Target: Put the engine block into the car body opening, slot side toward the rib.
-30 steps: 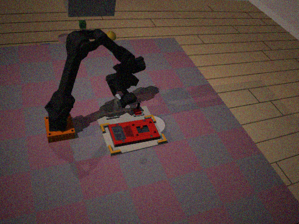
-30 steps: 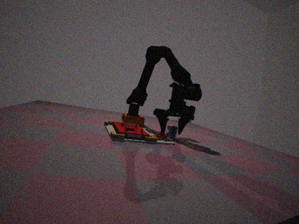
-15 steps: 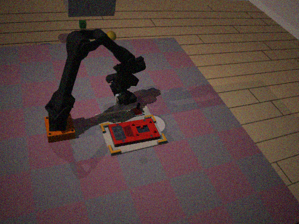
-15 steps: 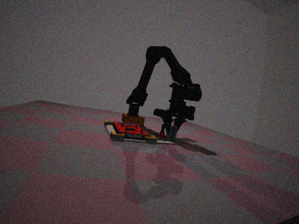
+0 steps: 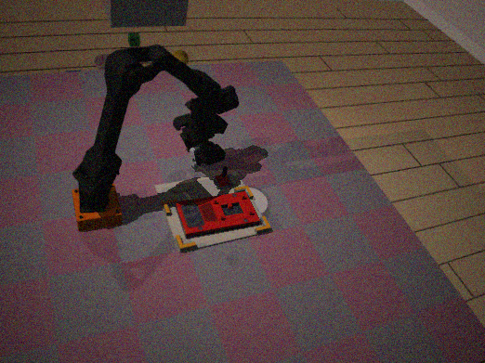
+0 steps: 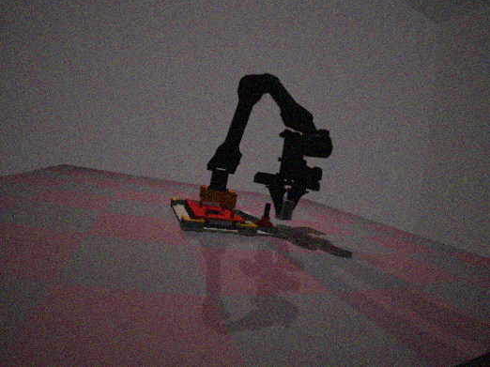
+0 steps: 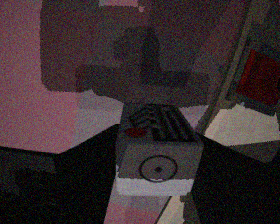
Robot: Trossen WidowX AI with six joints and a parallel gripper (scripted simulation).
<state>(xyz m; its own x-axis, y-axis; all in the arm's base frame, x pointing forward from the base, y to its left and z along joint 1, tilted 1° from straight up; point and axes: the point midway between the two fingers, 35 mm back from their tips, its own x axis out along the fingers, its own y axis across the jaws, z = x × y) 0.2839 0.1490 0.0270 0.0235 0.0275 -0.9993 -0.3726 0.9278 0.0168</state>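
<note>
The black upright stick lies 7 cm to the right of my gripper tip, 7 cm ahead of it and 1 cm above it. Also, from my gripper tip: grey ribbed engine block (1 cm to the right, 1 cm above).
</note>
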